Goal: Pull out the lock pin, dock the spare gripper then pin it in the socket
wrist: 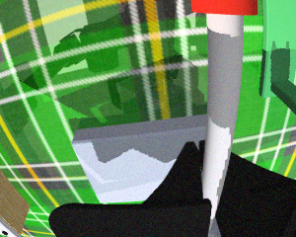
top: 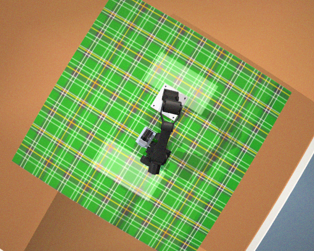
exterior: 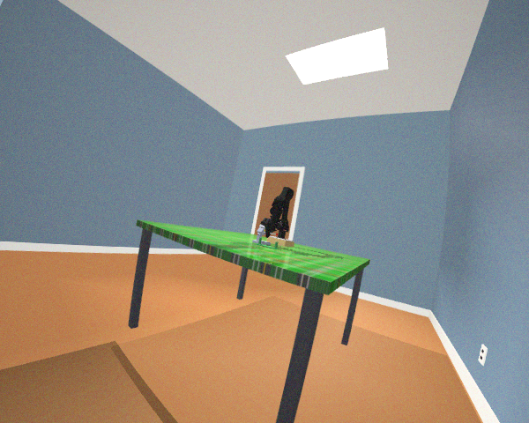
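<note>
Now: the socket 2 cm behind my gripper tip and 5 cm to the right of it. From my gripper tip the other things lie so: green translucent block: 8 cm ahead, 6 cm to the left, 3 cm below; then spare gripper: 4 cm behind, 5 cm to the right, 7 cm above.
</note>
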